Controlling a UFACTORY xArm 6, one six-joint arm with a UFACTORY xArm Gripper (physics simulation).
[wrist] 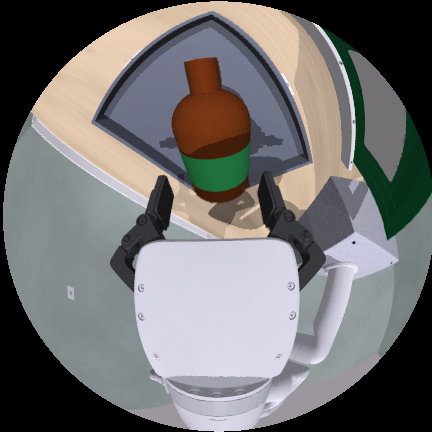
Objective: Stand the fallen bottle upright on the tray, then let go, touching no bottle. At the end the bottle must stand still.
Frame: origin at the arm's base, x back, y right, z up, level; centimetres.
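Seen in the pictures: gripper, between the fingertips: (214, 181); arm's base, origin of its link: (341, 267).
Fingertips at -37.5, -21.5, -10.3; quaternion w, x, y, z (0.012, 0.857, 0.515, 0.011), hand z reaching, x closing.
Note:
Offsets run from my fingertips to a thing's top centre, as dx, dy, dz. "pt": to the spot under its first point.
A brown bottle @(-3.1, +1.5, -0.5) (212, 122) with a green label lies on its side in the grey-blue tray @(pt -10.9, -4.4, -7.9) (135, 102). Its neck points to the top of the wrist view, and its base is nearest my gripper. My gripper (214, 181) is open, with one black finger to the left and one to the right of the bottle's base in the view. Nothing is held between the fingers. The base hides part of the tray's near corner. Whether a finger touches the bottle cannot be told for certain; gaps show on both sides.
The tray stands on a wooden table (75, 90). A green crate (412, 172) stands at the right, behind a grey rail with a white edge @(-3.5, +20.2, -5.4) (353, 117). A grey block (332, 212), the arm's base or a stand, is at the right, beside a white arm link (330, 320).

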